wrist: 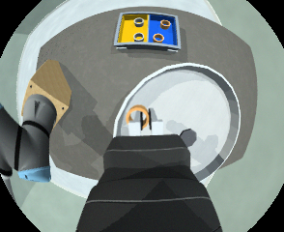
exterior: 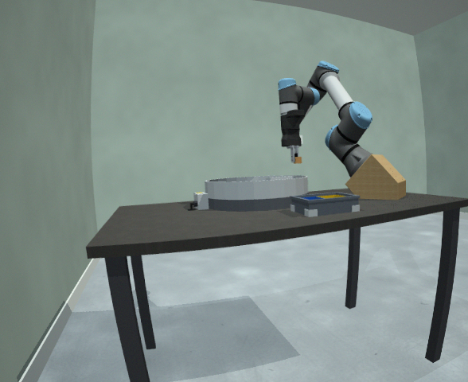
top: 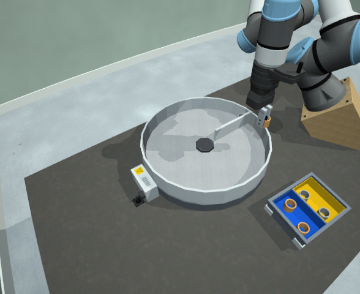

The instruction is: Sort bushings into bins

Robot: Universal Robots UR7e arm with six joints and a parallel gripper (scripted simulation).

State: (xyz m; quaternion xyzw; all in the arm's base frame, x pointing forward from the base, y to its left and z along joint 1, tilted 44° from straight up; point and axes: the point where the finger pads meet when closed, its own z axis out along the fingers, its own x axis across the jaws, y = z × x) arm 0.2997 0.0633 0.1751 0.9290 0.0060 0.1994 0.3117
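The bin lies 50 mm ahead of my hand, 240 mm to the left of it and 160 mm below it. The rest, counted from my hand: turntable (110 mm ahead, 120 mm to the right, 130 mm below).
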